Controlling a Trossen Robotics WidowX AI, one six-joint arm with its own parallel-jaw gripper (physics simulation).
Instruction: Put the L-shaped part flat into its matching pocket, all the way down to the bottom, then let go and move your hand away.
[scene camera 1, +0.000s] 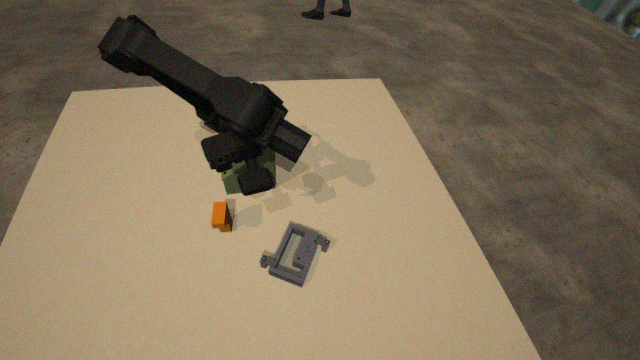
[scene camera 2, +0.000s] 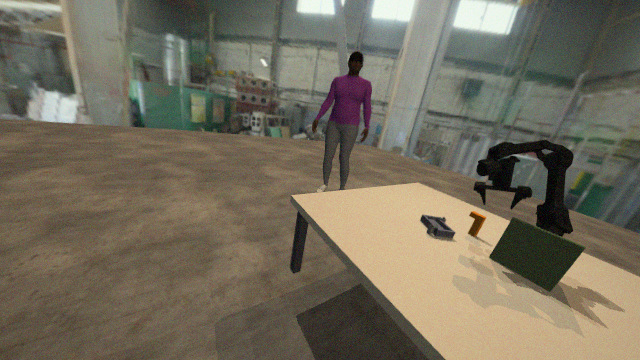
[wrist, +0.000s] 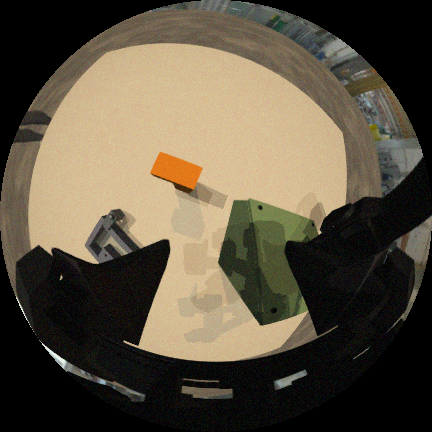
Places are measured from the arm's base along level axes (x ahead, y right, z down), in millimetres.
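Pixels of known places: gripper, fingertip midpoint: (scene camera 1: 238, 170) (scene camera 2: 497, 206) (wrist: 229, 247); arm's base, origin of the base link: (scene camera 2: 544, 241).
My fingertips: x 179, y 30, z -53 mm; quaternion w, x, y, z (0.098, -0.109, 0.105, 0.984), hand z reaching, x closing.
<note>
Ahead of a thing's pixels: the offset from my fingertips to its top centre. Level surfaces: height alone.
The orange L-shaped part {dx +54, dy +62, dz +83 mm} (scene camera 1: 219, 215) (scene camera 2: 476, 224) (wrist: 177, 170) stands upright on the table, its short arm at the top. The grey frame with the pocket {dx +163, dy -107, dz +145 mm} (scene camera 1: 280, 246) (scene camera 2: 438, 231) (wrist: 96, 237) lies flat on the table, apart from the part; in the wrist view a finger hides some of it. My gripper (scene camera 2: 500, 203) (wrist: 229, 247) is wide open with nothing between its fingers. It hangs above the table, off to the side of the orange part and higher than it. In scene camera 1 its fingertips are hard to make out.
A green angled block with small holes (scene camera 1: 233, 183) (scene camera 2: 537, 254) (wrist: 280, 260) stands on the table {dz +193 mm} (scene camera 1: 125, 280) (scene camera 2: 350, 210) (wrist: 215, 100) below and beside the gripper, close to the orange part. A person (scene camera 2: 350, 100) stands on the floor beyond the table.
</note>
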